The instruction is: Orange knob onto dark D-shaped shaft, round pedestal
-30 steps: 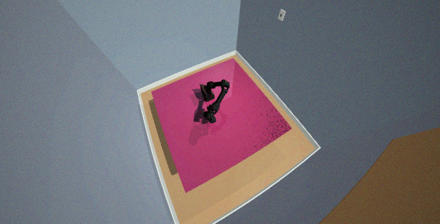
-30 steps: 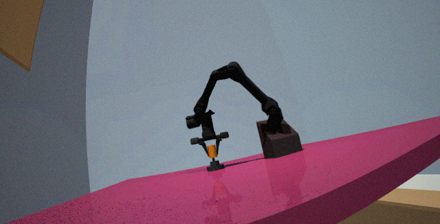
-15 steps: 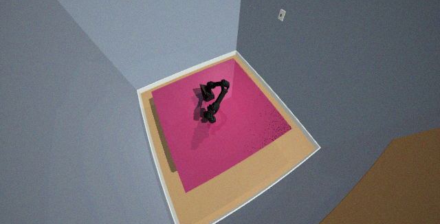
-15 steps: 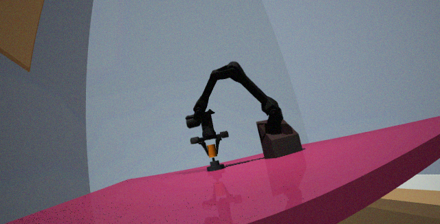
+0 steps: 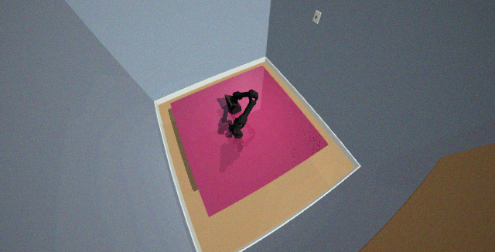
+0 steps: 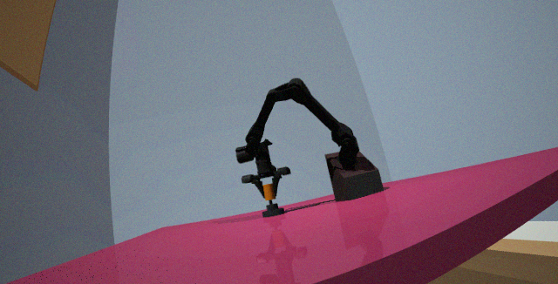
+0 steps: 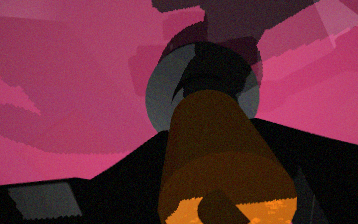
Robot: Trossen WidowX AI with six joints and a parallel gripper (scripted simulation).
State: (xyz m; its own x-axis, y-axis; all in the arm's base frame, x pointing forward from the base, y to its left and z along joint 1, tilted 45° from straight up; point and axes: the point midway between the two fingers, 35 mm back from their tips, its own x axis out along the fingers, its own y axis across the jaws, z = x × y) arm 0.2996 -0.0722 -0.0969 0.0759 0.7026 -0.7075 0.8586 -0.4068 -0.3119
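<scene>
The orange knob lies 20 mm above my gripper tip. From my gripper tip the other things lie so: dark shaft (40 mm below).
</scene>
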